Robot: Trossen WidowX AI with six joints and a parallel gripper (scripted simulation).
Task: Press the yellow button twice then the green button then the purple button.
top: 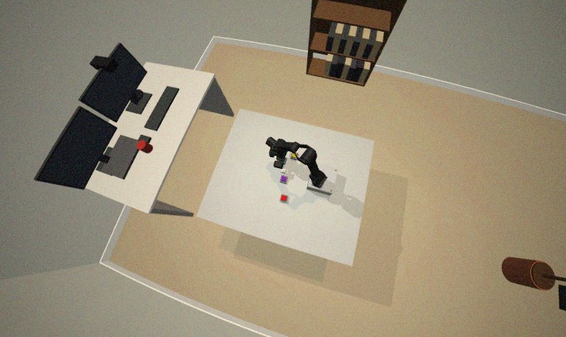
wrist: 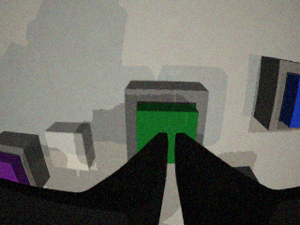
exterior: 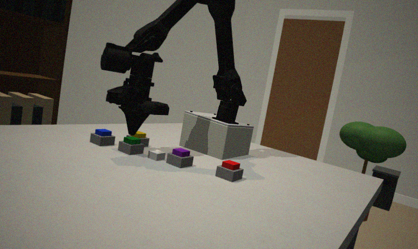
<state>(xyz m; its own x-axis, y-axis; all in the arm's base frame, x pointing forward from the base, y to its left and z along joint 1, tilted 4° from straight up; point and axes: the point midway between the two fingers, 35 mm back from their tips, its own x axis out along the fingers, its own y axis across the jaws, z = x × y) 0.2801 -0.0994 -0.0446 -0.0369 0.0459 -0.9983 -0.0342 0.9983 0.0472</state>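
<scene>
Right now the green button is 1 cm below my gripper tip. Round my gripper tip: yellow button 7 cm behind, 6 cm to the right, 1 cm below; then blue button 9 cm to the right, 2 cm ahead, 1 cm below; then small white block 7 cm to the left, 4 cm below, 3 cm behind.
</scene>
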